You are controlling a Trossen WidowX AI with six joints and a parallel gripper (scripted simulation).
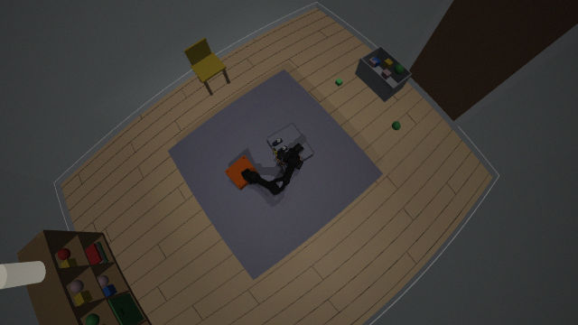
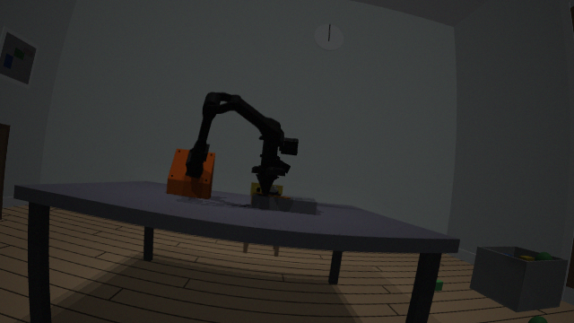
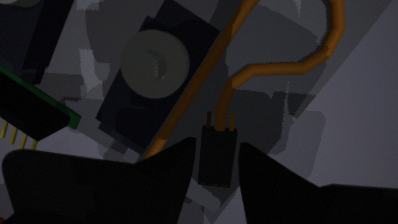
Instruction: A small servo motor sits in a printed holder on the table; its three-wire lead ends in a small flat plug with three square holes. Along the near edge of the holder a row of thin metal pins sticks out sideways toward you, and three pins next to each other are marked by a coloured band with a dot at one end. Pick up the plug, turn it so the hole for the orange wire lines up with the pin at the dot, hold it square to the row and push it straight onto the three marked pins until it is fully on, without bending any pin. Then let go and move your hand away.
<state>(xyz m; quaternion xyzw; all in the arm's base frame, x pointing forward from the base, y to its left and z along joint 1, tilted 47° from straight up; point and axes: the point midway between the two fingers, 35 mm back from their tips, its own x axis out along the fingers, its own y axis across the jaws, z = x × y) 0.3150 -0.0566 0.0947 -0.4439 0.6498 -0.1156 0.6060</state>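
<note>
Now: the yellow band 40 mm behind my gripper tip, 130 mm to the left of it and 20 mm above it. The rest, counted from my gripper tip: grey holder (120 mm ahead, 120 mm to the left, 30 mm below).
</note>
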